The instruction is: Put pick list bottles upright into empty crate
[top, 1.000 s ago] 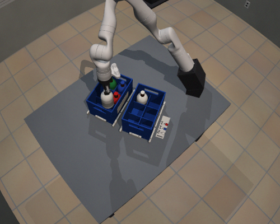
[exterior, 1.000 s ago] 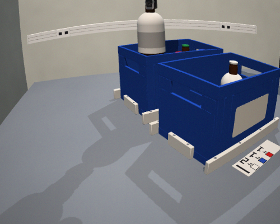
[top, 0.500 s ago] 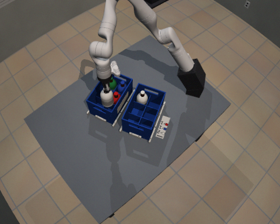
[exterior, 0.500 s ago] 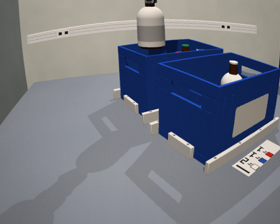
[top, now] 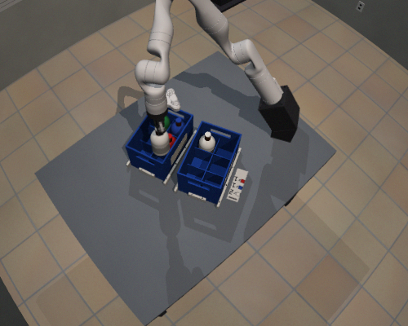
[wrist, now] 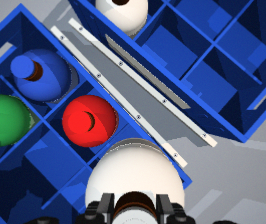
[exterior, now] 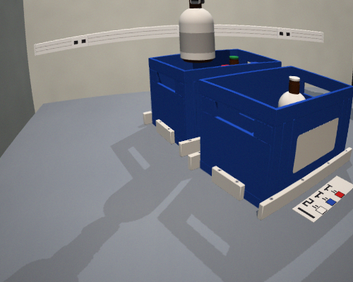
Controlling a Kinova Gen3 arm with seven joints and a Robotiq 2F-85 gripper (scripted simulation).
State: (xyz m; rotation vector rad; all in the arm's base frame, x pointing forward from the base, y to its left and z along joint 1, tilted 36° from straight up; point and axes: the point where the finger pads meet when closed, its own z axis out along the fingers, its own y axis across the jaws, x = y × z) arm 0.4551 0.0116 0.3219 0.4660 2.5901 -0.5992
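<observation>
My gripper is now 20 cm past the white bottle, 7 cm to the right of it and 25 cm above it. From my hand the other things lie so: green-label bottle (12 cm behind, 15 cm to the right, 25 cm below); red-label bottle (7 cm behind, 4 cm to the right, 25 cm below); blue-label bottle (16 cm behind, 7 cm to the right, 25 cm below).
</observation>
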